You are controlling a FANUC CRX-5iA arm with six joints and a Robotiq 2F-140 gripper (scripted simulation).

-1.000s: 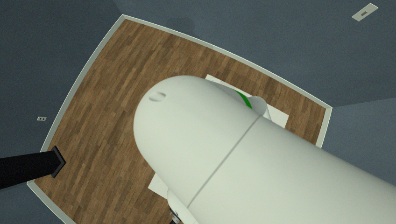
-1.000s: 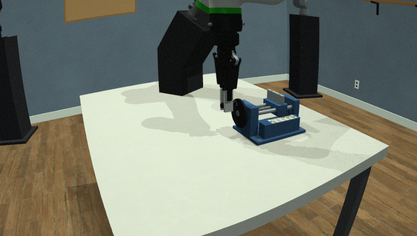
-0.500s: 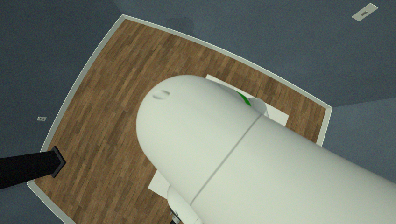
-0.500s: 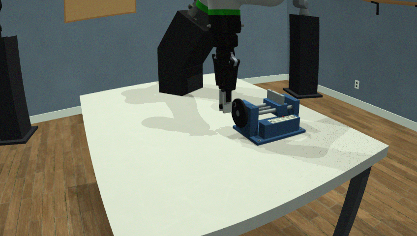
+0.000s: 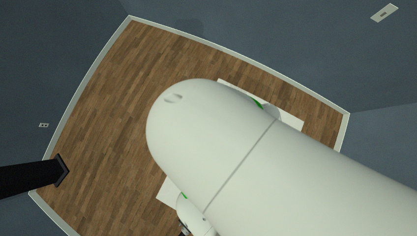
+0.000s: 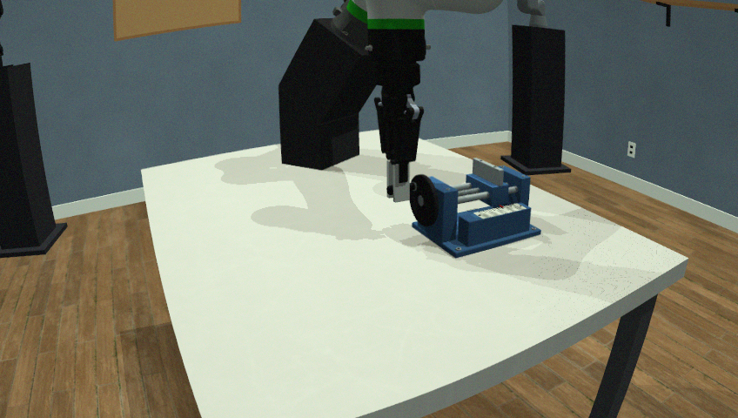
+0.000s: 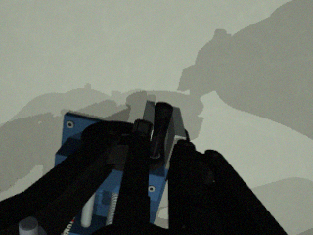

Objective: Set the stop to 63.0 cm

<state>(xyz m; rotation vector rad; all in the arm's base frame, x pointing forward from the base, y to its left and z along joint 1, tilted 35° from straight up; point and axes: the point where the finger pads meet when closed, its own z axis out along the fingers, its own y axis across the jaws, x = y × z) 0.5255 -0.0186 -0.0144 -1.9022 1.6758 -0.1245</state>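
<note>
Right now my hand is 2 cm to the right of the handwheel and 2 cm above it. The rest, counted from my hand: stop block: 18 cm to the left, 2 cm below.
</note>
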